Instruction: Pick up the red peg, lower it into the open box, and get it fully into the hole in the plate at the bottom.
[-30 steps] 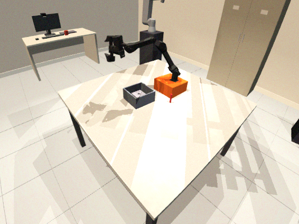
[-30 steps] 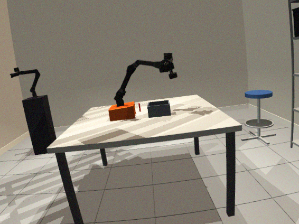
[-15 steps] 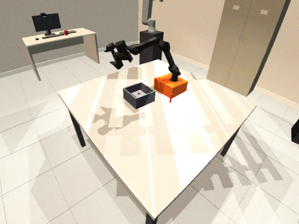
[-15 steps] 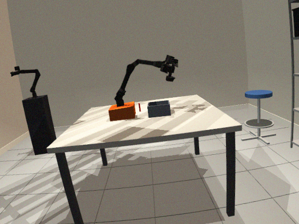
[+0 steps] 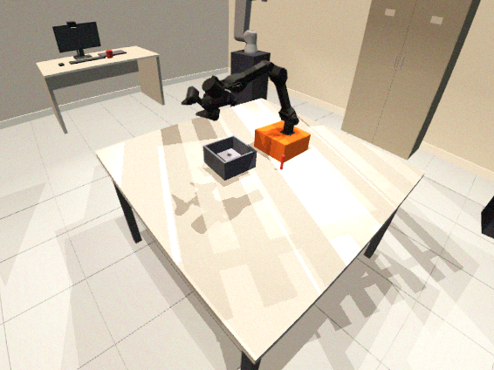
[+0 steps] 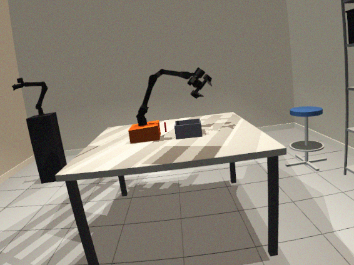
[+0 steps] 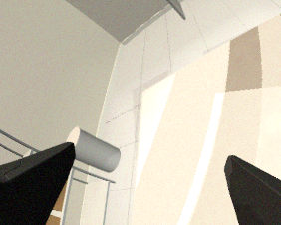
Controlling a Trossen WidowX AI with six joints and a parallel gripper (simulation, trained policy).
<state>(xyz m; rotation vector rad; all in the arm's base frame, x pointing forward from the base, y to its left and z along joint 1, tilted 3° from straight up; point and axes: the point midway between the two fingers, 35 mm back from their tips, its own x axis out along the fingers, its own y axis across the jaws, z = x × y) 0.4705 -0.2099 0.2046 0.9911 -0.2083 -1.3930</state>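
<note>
My gripper tip is 33 cm to the right of the red peg, 28 cm past it and 27 cm above it. Round my gripper tip: grey box 29 cm below, 14 cm behind, 11 cm to the left.
</note>
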